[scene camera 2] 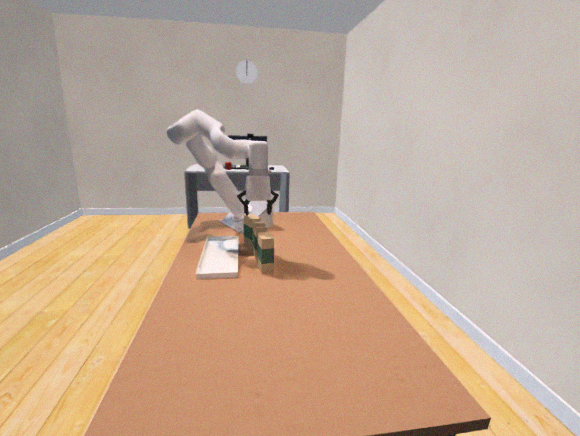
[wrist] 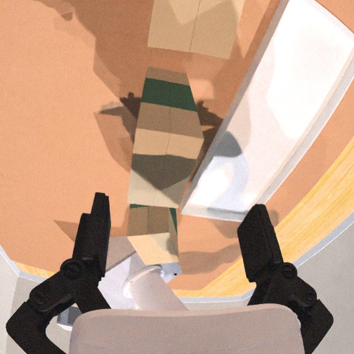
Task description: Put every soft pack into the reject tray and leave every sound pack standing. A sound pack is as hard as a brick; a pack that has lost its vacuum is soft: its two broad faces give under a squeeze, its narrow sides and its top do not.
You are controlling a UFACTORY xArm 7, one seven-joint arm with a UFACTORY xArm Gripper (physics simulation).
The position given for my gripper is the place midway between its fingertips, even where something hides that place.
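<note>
A white reject tray [scene camera 2: 219, 259] is visible, also in the wrist view [wrist: 291, 88]. My gripper [scene camera 2: 258, 214] is visible, likewise in the wrist view [wrist: 180, 213].
</note>
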